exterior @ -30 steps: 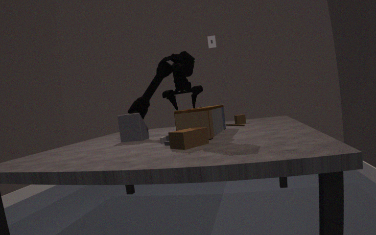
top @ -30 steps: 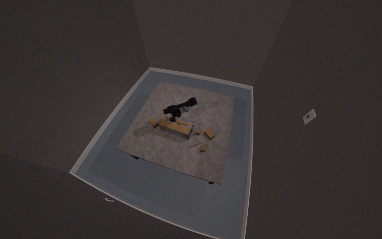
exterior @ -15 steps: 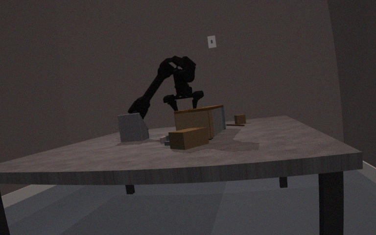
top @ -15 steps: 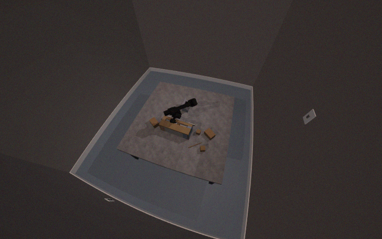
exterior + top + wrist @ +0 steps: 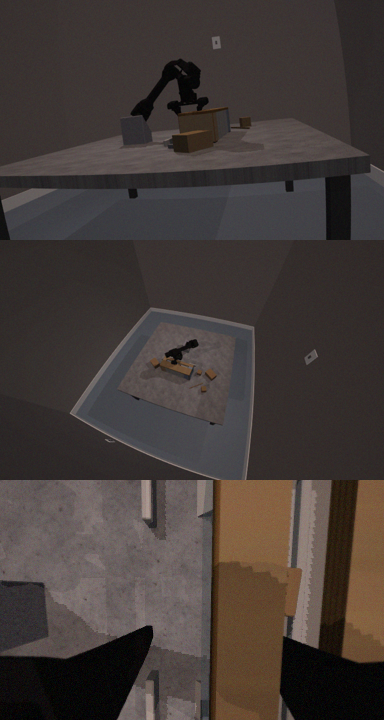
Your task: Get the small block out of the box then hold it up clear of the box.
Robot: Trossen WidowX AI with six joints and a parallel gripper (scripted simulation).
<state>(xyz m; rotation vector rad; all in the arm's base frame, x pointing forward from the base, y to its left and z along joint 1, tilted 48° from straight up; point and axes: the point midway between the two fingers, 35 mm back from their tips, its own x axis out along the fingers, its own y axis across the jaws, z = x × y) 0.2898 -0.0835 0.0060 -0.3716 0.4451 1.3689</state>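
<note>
Now: gripper tip 4 cm short of the box, 2 cm above it and 1 cm to the right of it. Also, from my gripper tip: thin stick: 28 cm to the left, 22 cm ahead, 8 cm below.
</note>
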